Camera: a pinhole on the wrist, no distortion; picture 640 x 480 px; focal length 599.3 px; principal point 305.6 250.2 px. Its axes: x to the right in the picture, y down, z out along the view. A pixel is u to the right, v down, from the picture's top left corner.
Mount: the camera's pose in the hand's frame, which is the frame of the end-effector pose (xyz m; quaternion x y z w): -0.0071 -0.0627 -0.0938 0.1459 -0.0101 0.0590 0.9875
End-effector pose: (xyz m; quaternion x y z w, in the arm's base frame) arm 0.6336 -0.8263 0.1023 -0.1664 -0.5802 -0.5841 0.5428
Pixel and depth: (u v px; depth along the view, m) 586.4 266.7 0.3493
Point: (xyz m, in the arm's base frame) 0.3580 -0.7155 0.2287
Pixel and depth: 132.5 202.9 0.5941
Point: 0.2501 -0.4376 -0.0656
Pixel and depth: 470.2 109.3 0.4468
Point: 0.2247 -0.6902 0.1518
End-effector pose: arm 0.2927 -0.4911 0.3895 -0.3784 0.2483 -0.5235 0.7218
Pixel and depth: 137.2 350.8 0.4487
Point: 0.4352 -0.2780 0.7013
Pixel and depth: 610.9 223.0 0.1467
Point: 0.2922 -0.5582 0.5031
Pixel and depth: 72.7 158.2 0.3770
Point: 0.2912 -0.3228 0.7249
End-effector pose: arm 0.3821 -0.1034 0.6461 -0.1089 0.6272 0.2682 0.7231
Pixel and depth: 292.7 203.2 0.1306
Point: 0.4634 -0.1838 0.6404
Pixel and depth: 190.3 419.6 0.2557
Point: 0.5603 -0.0971 0.7282
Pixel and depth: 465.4 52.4 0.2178
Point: 0.5661 -0.1972 0.5743
